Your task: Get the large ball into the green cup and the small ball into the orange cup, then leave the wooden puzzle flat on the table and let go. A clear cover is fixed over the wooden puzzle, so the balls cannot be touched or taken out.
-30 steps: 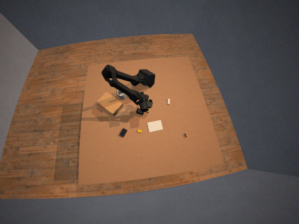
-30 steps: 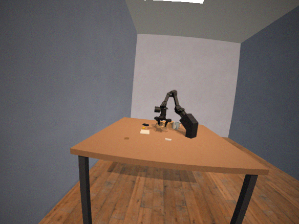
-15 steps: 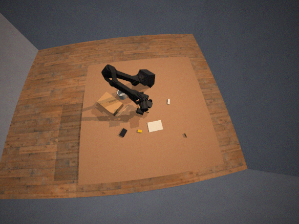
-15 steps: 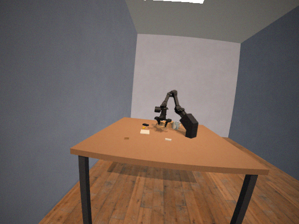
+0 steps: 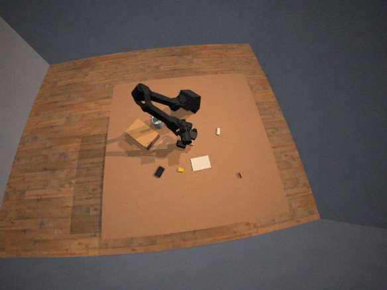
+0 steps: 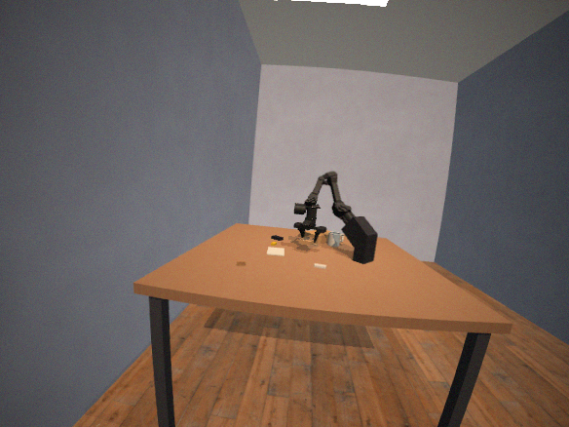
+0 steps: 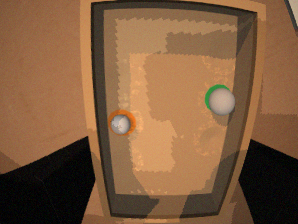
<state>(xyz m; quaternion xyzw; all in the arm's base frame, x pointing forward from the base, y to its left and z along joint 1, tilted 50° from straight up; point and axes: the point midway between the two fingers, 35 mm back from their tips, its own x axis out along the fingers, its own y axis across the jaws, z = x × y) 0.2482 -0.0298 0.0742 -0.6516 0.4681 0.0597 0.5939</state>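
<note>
My gripper is now 3 cm above the wooden puzzle, 1 cm to the right of it and 1 cm short of it. The rest, counted from my hand: white pad: 19 cm ahead, 9 cm below, 5 cm to the left; then yellow block: 19 cm ahead, 10 cm to the right, 8 cm below; then mug: 22 cm behind, 15 cm to the right, 5 cm below.
</note>
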